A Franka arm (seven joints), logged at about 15 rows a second.
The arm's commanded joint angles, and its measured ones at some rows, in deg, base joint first. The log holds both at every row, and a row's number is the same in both.
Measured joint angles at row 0:
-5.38 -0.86 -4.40 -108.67 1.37 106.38 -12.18
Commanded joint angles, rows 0 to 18:
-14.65 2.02 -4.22 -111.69 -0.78 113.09 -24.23
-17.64 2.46 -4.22 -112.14 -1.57 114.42 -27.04
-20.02 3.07 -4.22 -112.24 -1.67 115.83 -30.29
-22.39 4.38 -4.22 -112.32 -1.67 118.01 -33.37
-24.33 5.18 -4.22 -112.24 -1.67 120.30 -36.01
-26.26 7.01 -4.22 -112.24 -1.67 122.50 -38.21
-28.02 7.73 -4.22 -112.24 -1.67 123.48 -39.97
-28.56 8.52 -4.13 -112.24 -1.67 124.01 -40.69
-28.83 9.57 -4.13 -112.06 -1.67 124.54 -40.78
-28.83 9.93 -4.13 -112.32 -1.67 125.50 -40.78
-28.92 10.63 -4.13 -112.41 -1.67 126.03 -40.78
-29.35 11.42 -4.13 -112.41 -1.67 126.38 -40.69
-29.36 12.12 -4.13 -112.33 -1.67 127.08 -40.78
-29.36 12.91 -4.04 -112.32 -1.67 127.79 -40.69
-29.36 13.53 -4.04 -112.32 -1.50 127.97 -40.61
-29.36 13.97 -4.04 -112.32 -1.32 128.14 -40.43
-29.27 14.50 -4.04 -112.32 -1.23 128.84 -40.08
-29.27 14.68 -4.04 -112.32 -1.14 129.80 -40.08
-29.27 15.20 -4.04 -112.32 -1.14 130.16 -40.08
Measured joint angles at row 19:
-28.32 14.58 -5.03 -112.15 -0.57 128.39 -40.56
